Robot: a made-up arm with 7 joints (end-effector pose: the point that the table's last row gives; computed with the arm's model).
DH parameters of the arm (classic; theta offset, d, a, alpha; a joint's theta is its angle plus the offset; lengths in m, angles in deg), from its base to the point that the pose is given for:
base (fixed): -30.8 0 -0.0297 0
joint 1: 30.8 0.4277 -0.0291 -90
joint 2: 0 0.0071 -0.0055 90
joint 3: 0 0.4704 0.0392 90
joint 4: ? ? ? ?
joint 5: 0 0.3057 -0.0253 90
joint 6: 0 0.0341 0.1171 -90
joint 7: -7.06 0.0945 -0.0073 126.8
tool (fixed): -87.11 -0.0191 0 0
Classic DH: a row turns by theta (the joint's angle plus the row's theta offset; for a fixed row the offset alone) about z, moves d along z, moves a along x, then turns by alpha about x.
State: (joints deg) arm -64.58 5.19 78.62 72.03 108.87 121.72 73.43
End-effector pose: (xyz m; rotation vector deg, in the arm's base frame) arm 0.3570 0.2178 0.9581 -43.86 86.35 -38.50
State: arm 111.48 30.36 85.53 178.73 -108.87 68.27 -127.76
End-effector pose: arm -0.2026 0.5253 1.1845 -79.11 113.74 -92.55
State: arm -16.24 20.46 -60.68 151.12 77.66 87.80 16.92
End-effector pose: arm 0.3591 -0.1985 1.1877 16.78 -52.36 -142.14
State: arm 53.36 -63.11 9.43 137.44 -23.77 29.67 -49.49
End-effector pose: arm -0.4801 -0.5117 1.0616 -73.70 118.38 39.71
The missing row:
joint 4: 0 0.0323 0.0833 90
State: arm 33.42 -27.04 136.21 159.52 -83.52 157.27 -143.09
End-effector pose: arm -0.4087 0.0483 1.0961 22.63 -77.70 160.15
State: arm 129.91 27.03 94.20 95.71 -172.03 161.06 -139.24
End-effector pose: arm -0.4799 0.1312 1.0647 -4.82 119.90 -109.36
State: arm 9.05 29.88 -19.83 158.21 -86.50 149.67 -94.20
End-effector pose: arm 0.3660 -0.1649 1.0671 -84.85 -18.54 -28.97
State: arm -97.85 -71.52 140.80 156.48 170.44 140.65 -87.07
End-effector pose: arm 0.0554 0.8340 0.7829 121.33 71.63 30.51
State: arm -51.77 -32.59 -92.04 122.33 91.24 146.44 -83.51
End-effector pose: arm -0.3818 0.1086 1.1161 4.11 -133.16 -57.58
